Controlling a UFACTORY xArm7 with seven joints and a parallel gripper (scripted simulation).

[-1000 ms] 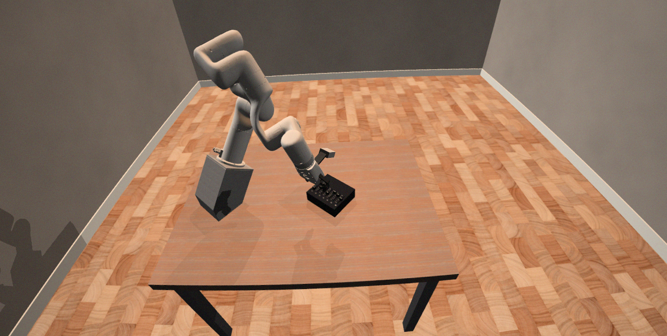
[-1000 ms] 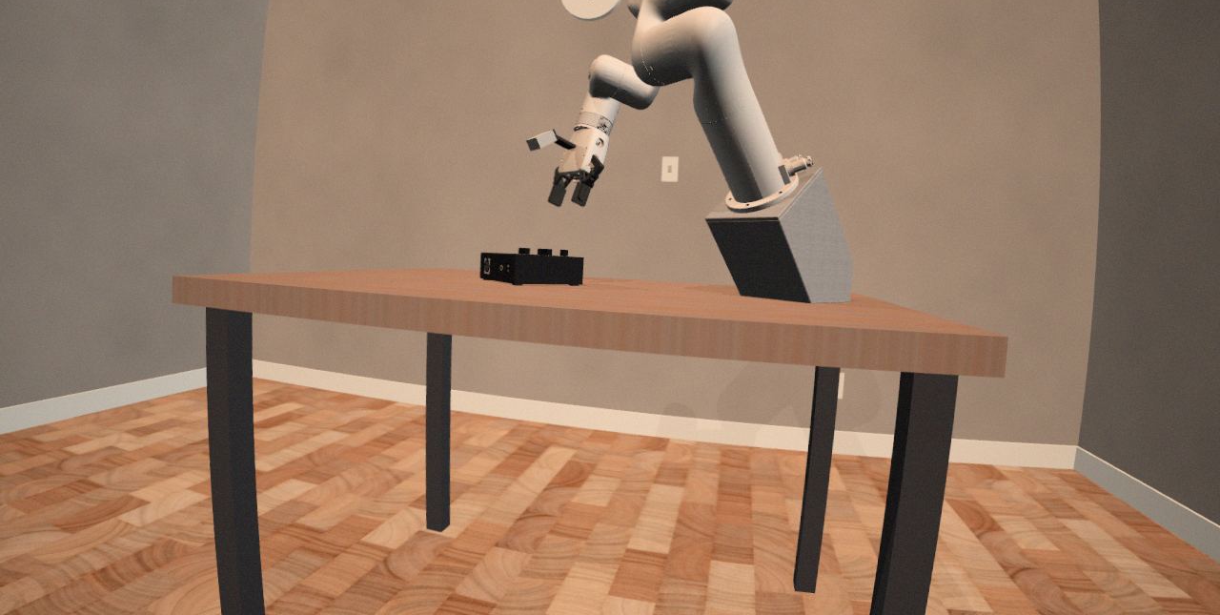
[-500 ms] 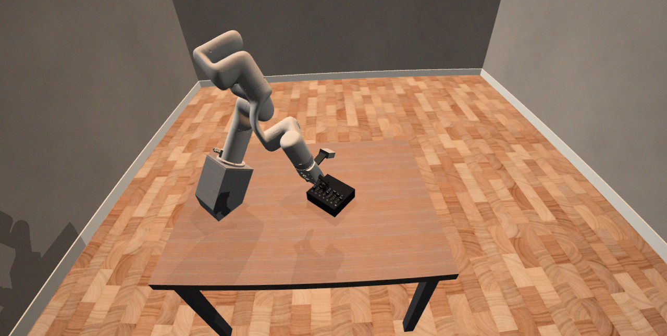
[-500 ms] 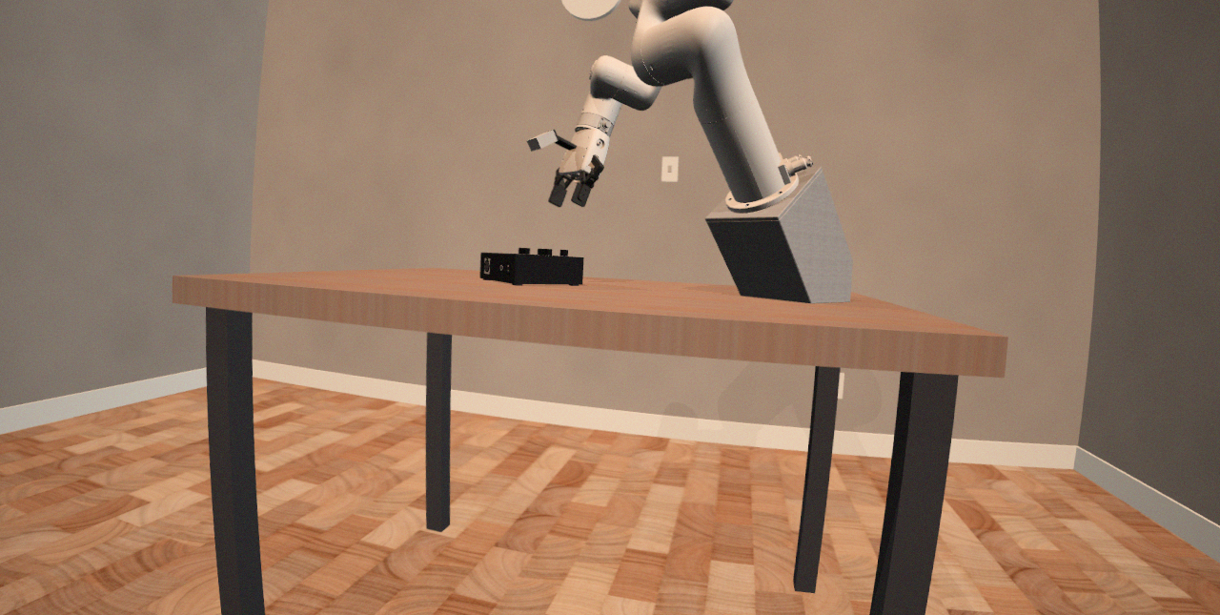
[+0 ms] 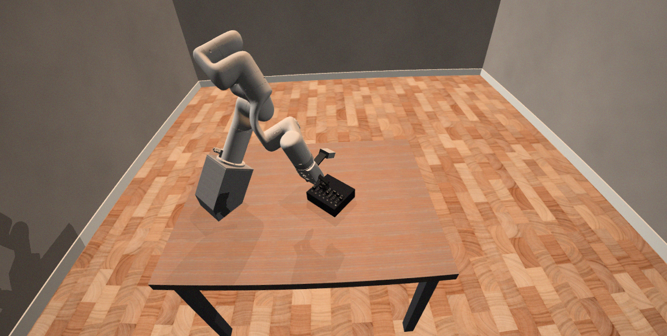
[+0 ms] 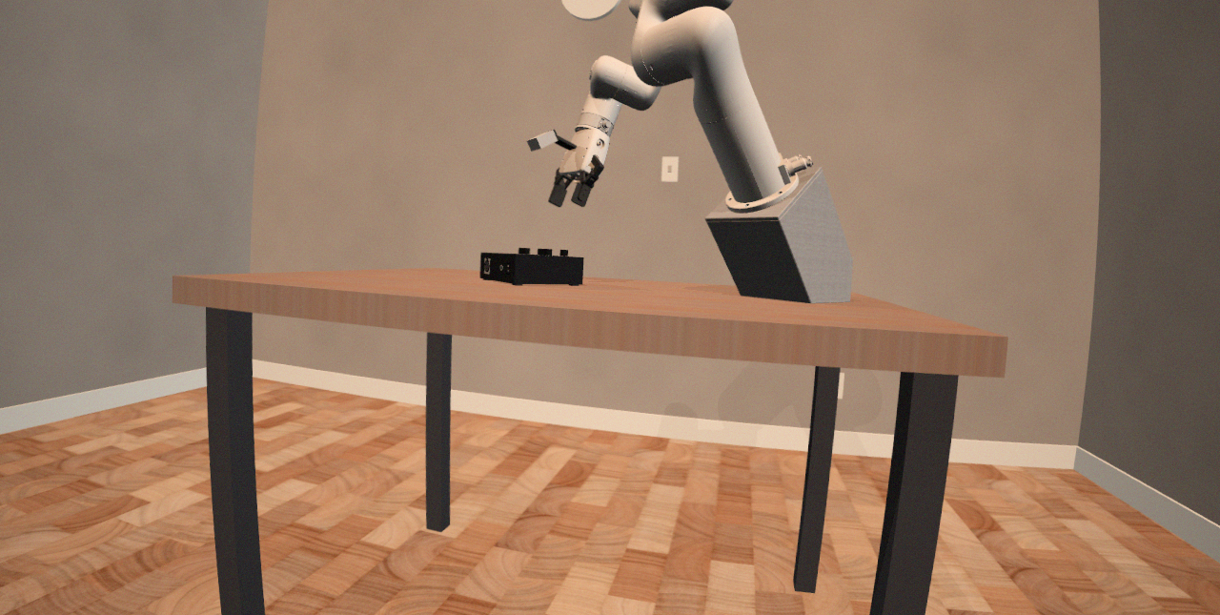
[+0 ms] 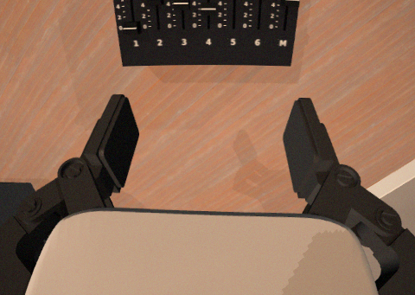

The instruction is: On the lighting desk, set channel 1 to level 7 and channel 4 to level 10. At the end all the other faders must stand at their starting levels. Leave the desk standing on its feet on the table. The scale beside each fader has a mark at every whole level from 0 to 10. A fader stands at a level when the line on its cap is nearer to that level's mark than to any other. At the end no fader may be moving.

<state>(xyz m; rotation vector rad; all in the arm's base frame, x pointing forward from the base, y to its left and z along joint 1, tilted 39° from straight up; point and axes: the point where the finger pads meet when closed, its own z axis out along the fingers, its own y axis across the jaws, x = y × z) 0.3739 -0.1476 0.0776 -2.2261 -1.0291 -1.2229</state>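
My hand is 11 cm above the channel 1 fader cap, 7 cm to the right of it and 3 cm past it. Round my hand: channel 2 fader cap (11 cm below, 8 cm to the left); channel 4 fader cap (11 cm below, 5 cm to the left, 3 cm ahead); channel 3 fader cap (11 cm below, 6 cm to the left, 1 cm ahead).
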